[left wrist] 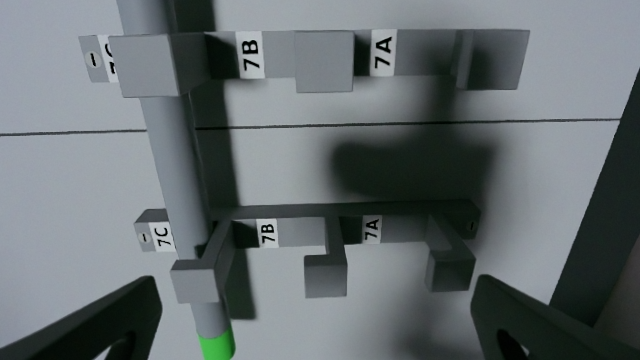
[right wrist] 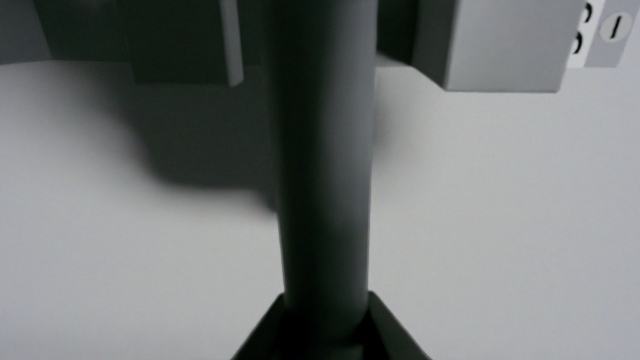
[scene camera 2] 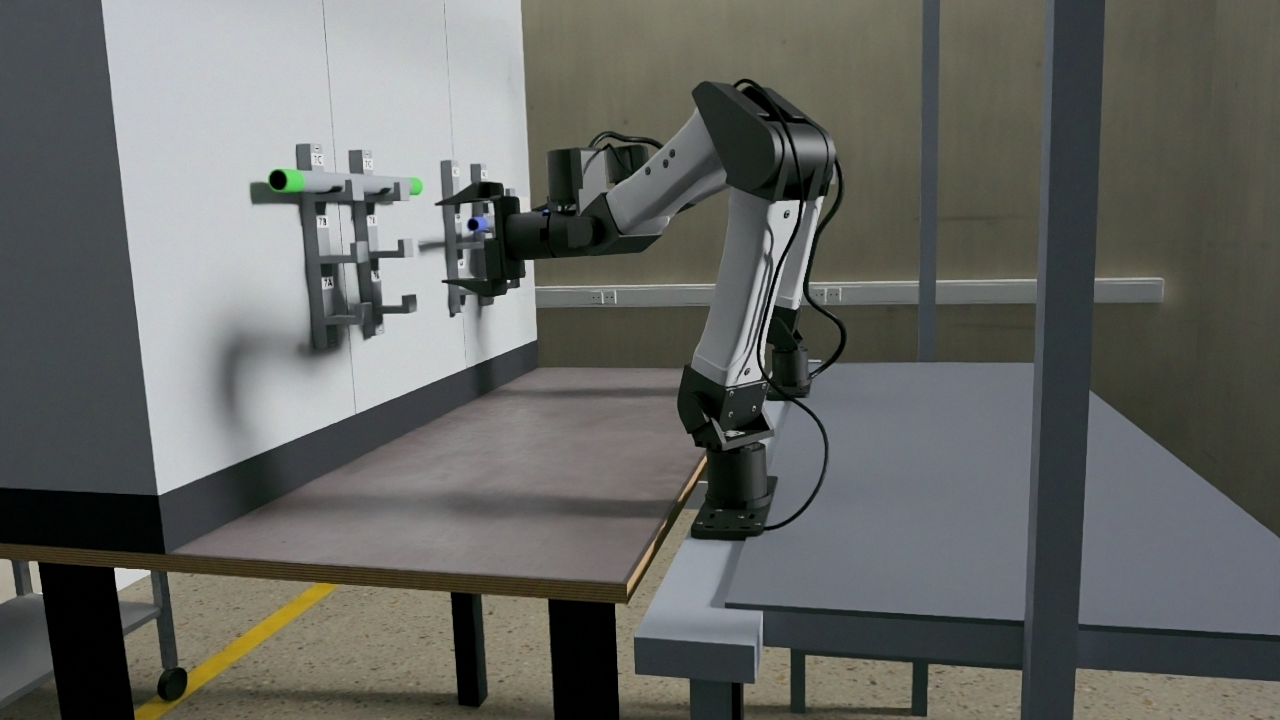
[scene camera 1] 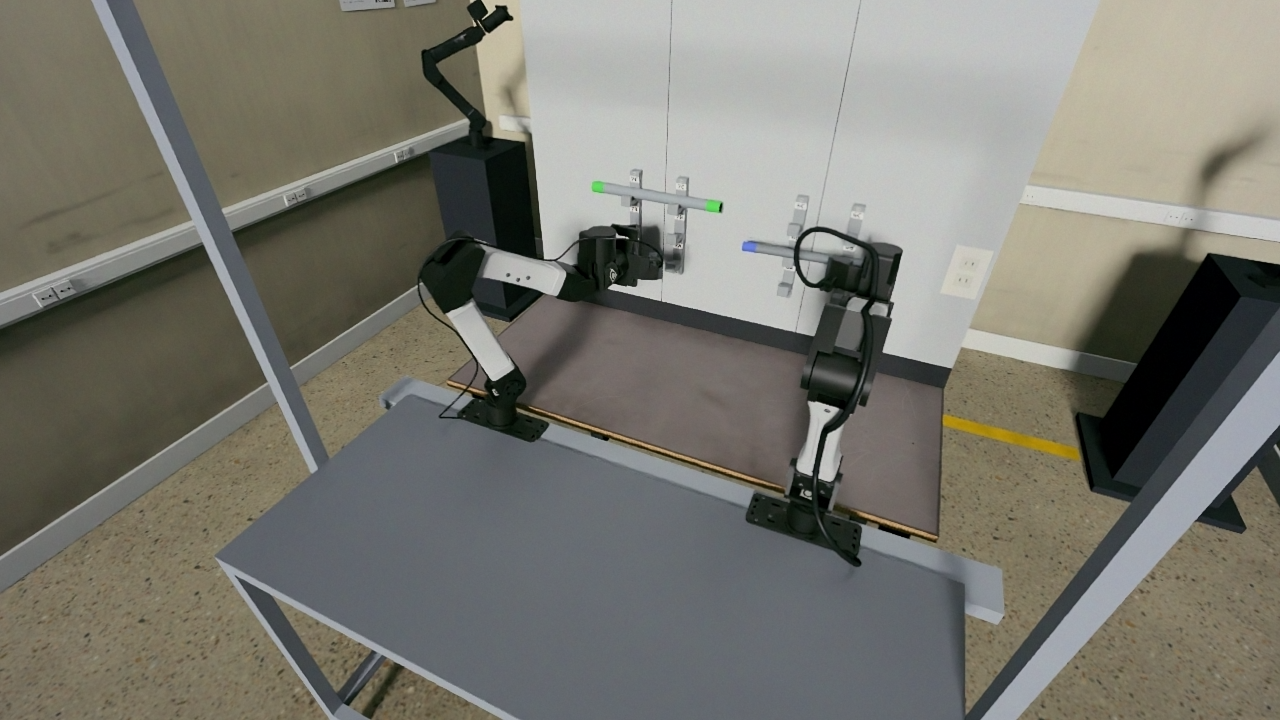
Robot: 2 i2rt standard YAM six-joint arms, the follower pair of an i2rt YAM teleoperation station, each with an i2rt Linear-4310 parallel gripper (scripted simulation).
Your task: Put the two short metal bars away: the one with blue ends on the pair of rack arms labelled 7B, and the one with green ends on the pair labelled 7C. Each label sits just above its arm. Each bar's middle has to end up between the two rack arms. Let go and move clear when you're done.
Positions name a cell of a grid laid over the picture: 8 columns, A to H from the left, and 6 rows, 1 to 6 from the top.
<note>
I see my left gripper (scene camera 2: C3), my right gripper (right wrist: E6), a green-ended bar (scene camera 1: E2) and a blue-ended bar (right wrist: D2).
My left gripper is seen too in the left wrist view (left wrist: D5) and in scene camera 1 (scene camera 1: D3). The right wrist view does not show the green-ended bar: it is out of frame. The left wrist view does not show the blue-ended bar: it is out of frame.
</note>
